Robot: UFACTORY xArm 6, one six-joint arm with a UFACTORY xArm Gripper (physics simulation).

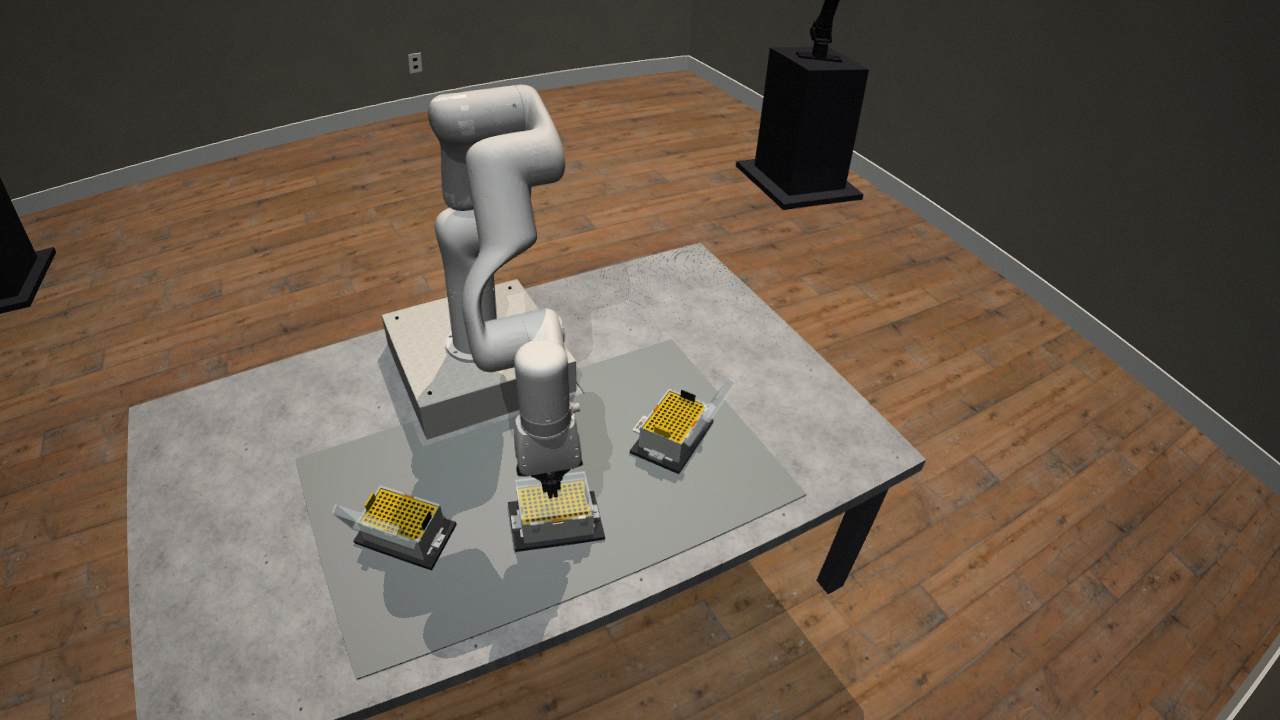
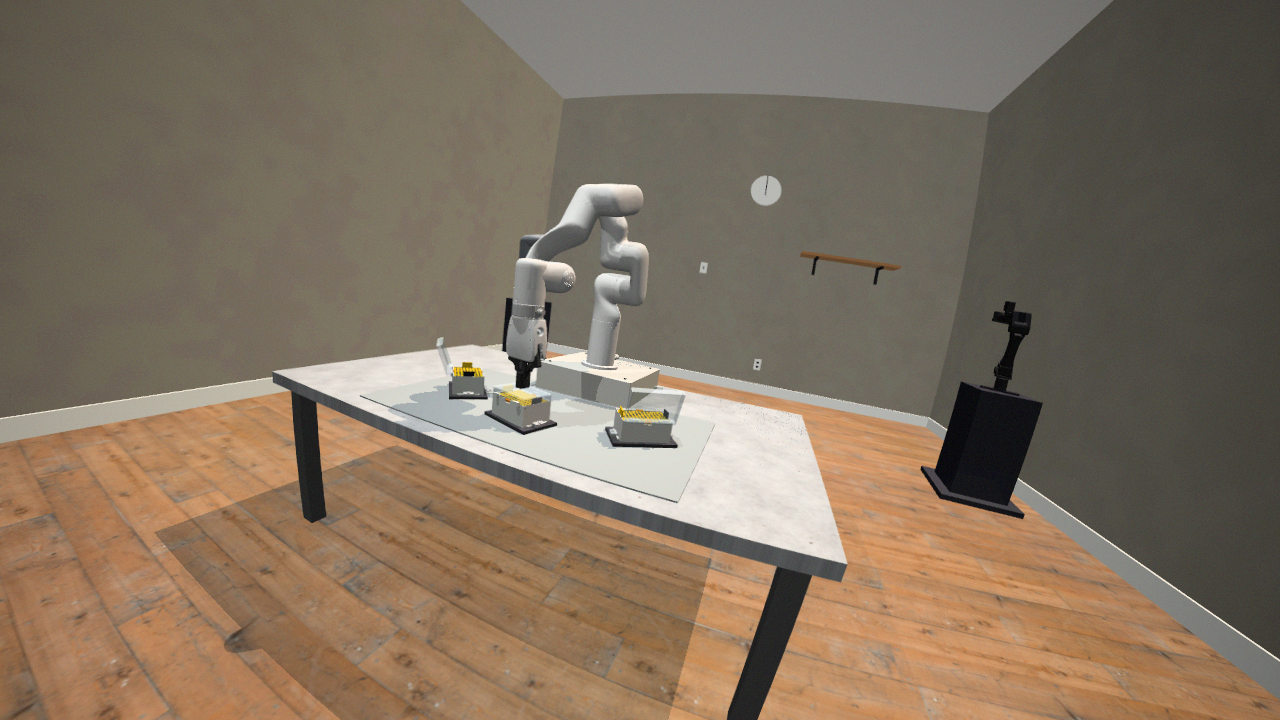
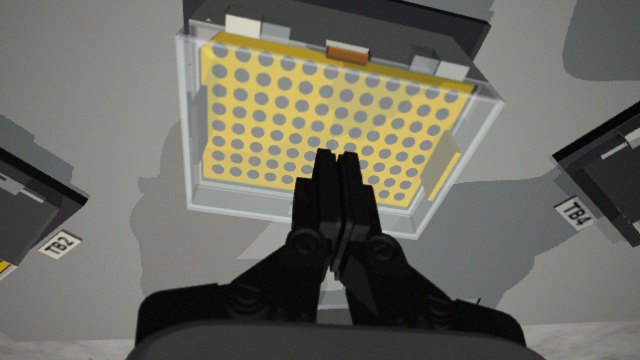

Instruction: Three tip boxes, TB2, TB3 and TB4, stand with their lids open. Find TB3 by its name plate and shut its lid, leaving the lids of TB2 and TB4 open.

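Places are measured from the arm's base along level axes (x back, y right, z up), in centimetres.
Where they show: gripper, fingertip midpoint: [image 1: 551, 491] [image 2: 522, 387] [image 3: 330, 176]; arm's base, link origin: [image 2: 599, 365].
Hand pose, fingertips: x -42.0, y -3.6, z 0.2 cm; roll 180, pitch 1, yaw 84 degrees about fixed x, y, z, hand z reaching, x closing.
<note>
Things, the pixels of their top centre, and the offset from my fingertips. Level surfaces: height alone.
- middle tip box, top centre: [image 3: 320, 182] [image 1: 552, 489] [image 2: 526, 389] dx +0.9, dy -0.4, dz -0.5 cm
- TB2, top centre: [image 1: 669, 411] [image 2: 642, 411] dx +12.7, dy -26.9, dz -1.7 cm
- grey mat, surface height: dz -8.2 cm
- table, surface height: dz -8.5 cm
The middle tip box [image 1: 556, 528] [image 2: 520, 410] [image 3: 320, 35] shows no readable name plate; its neighbours read TB2 and TB4, so it is TB3. Its clear lid [image 3: 186, 125] lies over the yellow tip rack; whether it is fully seated is unclear. TB2 [image 1: 664, 449] [image 2: 642, 430] [image 3: 30, 220] has its lid [image 1: 718, 398] standing open on the right. TB4 [image 1: 407, 544] [image 2: 467, 386] [image 3: 617, 170] has its lid [image 1: 346, 518] [image 2: 443, 355] open on the left. My gripper [image 1: 552, 494] [image 2: 522, 385] [image 3: 330, 176] is shut and empty, above the middle box's lid; contact is unclear.
The three boxes stand on a grey mat [image 1: 358, 640] on the table [image 1: 205, 537]. The robot's pedestal [image 1: 416, 358] [image 2: 581, 379] stands behind the middle box. TB2's raised lid leans outward to the right, and TB4's leans outward to the left.
</note>
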